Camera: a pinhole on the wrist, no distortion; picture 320 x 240 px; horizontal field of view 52.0 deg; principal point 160.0 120.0 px. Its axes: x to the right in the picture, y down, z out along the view. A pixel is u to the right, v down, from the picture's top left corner.
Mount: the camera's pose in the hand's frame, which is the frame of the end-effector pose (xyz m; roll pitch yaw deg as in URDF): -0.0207 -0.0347 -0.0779 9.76 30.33 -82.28
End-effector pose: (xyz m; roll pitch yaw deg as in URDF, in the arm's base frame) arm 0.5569 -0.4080 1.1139 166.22 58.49 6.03
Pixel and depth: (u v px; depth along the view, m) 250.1 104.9 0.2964
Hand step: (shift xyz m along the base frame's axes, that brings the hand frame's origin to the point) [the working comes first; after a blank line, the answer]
In the camera's frame: 0.0814 -0.0136 0.2964

-0.2115 0.1981 -0.0520
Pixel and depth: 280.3 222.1 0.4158
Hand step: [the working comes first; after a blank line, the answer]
In the camera's frame: 0.1525 0.1294 0.4158

-0.2443 0.2868 -0.2276
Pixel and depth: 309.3 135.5 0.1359
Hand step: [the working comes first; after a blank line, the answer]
In the camera's frame: 0.0619 0.0064 0.1359

-0.0646 0.1451 -0.0055
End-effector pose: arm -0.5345 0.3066 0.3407 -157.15 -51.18 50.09
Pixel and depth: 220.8 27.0 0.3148
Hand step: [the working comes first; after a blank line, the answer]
In the camera's frame: 0.0583 -0.0892 0.3148

-0.2563 0.1437 -0.1283
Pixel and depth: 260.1 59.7 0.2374
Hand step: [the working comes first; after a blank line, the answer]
In the camera's frame: 0.0724 -0.0436 0.2374

-0.2181 0.1061 -0.0549
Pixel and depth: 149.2 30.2 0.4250
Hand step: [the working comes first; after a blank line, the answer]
In the camera's frame: -0.0140 -0.1163 0.4250

-0.2510 0.2211 -0.2383
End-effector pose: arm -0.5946 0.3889 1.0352 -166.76 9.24 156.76
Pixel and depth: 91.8 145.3 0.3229
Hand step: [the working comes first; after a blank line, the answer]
In the camera's frame: -0.0671 0.0249 0.3229

-0.0140 -0.2035 -0.1870
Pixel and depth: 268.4 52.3 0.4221
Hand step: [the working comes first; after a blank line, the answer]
In the camera's frame: 0.1395 -0.0871 0.4221

-0.0257 -0.4366 -0.0838
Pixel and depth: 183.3 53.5 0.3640
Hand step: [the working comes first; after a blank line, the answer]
In the camera's frame: 0.0259 -0.0738 0.3640

0.0229 -0.3245 -0.1232
